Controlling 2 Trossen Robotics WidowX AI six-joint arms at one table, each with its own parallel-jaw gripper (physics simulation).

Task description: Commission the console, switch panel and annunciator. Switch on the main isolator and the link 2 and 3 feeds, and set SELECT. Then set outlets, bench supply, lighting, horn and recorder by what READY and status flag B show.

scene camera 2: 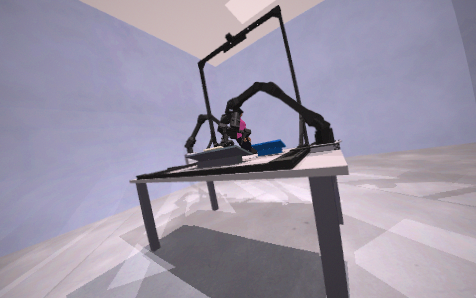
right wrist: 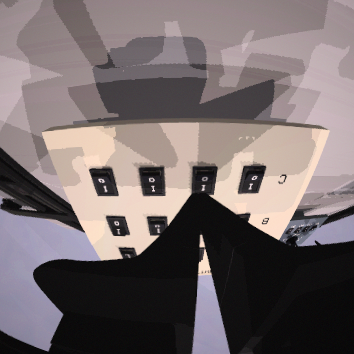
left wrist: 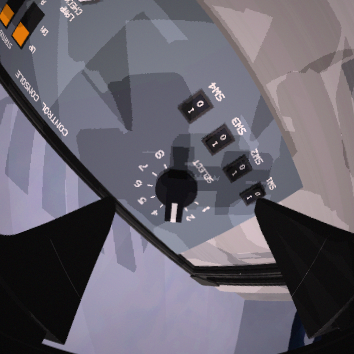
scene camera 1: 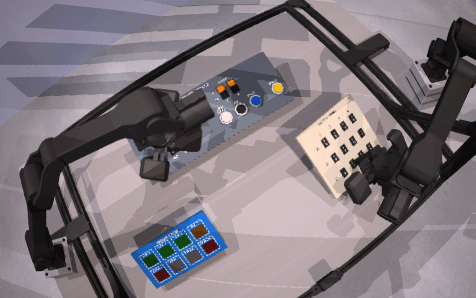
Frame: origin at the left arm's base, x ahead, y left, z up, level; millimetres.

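Seen in the pictures: left gripper, fingertip midpoint: (scene camera 2: pixel 232 143) (left wrist: pixel 185 204); right gripper, fingertip midpoint: (right wrist: pixel 197 199) (scene camera 1: pixel 356 160); left arm's base, origin of the base link: (scene camera 2: pixel 325 143) (scene camera 1: pixel 55 257); right arm's base, origin of the base link: (scene camera 2: pixel 190 153) (scene camera 1: pixel 433 72).
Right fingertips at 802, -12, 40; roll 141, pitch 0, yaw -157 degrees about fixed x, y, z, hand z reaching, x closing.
Observation:
Pixels of each thing's middle, then the offset from my right fingertips to it, as dx, dy, dz. "spot": a spot on its surface instead.
- grey console, body centre: (left wrist: pixel 101 47) (scene camera 1: pixel 208 115) (scene camera 2: pixel 215 158) -283, +246, -24
- SW1, body centre: (left wrist: pixel 253 194) -449, +167, -13
- SW4, body centre: (left wrist: pixel 195 106) -361, +188, -13
- flag, body centre: (left wrist: pixel 20 33) -234, +286, +14
- switch C2, surface spot: (right wrist: pixel 204 179) spot: -5, -2, -13
- cream switch panel, body centre: (right wrist: pixel 185 199) (scene camera 1: pixel 337 145) -19, +60, -23
- annunciator's READY window, body centre: (scene camera 1: pixel 177 266) -457, -89, -21
- blue annunciator, body centre: (scene camera 1: pixel 178 248) (scene camera 2: pixel 268 149) -446, -47, -34
The grey console (scene camera 1: pixel 270 65) (left wrist: pixel 165 55) lies at the upper middle of scene camera 1. Its SELECT knob (left wrist: pixel 176 187) points between 2 and 4. SW1 (left wrist: pixel 252 194) to SW4 (left wrist: pixel 195 106) sit beside it. Both status flags show orange; one flag (left wrist: pixel 21 35) is orange at its UP end. My left gripper (scene camera 1: pixel 174 152) (left wrist: pixel 185 204) is open and empty over the knob's end. My right gripper (scene camera 1: pixel 359 164) (right wrist: pixel 197 199) is shut and empty at switch C2 (right wrist: pixel 204 179) of the cream switch panel (scene camera 1: pixel 312 137) (right wrist: pixel 70 145); contact is unclear. The annunciator's READY window (scene camera 1: pixel 177 265) looks grey.
The blue annunciator (scene camera 1: pixel 220 246) (scene camera 2: pixel 270 147) lies at the lower left of scene camera 1, with green, amber, dark red and grey windows. White, black, blue and yellow buttons (scene camera 1: pixel 278 88) line the console. A black frame (scene camera 1: pixel 345 55) edges the table.

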